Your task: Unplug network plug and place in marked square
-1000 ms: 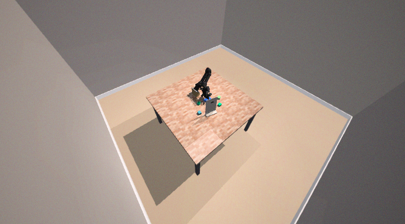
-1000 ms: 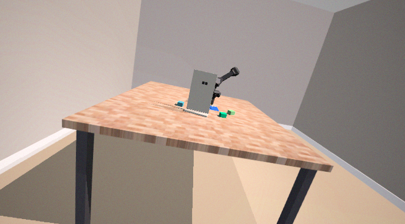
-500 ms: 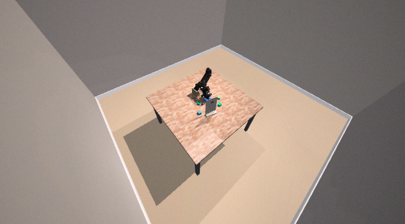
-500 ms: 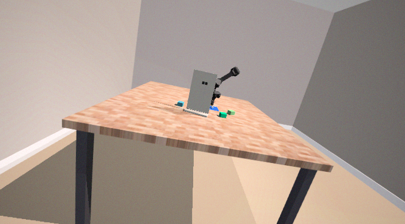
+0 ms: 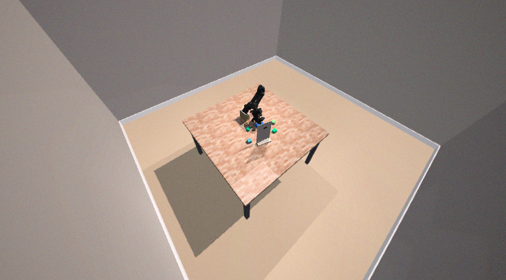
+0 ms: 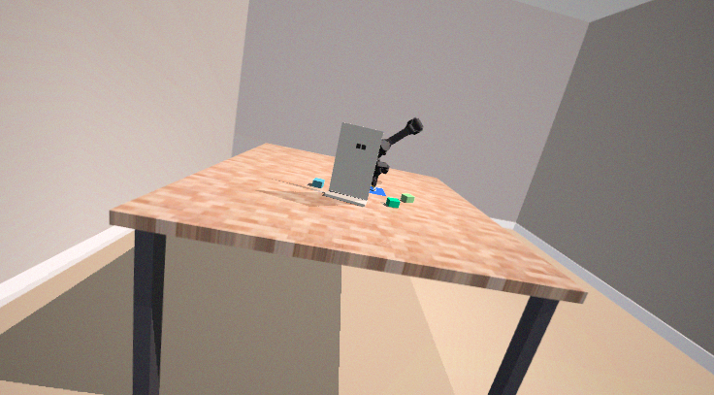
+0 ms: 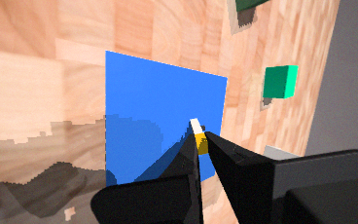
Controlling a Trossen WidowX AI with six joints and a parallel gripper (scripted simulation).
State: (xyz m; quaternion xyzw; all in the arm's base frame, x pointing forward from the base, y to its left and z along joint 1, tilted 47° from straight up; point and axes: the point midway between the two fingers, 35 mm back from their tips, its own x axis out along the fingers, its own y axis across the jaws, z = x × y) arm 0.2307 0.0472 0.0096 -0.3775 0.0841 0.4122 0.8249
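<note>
The blue marked square is 1 cm behind my gripper tip and 2 cm below it.
</note>
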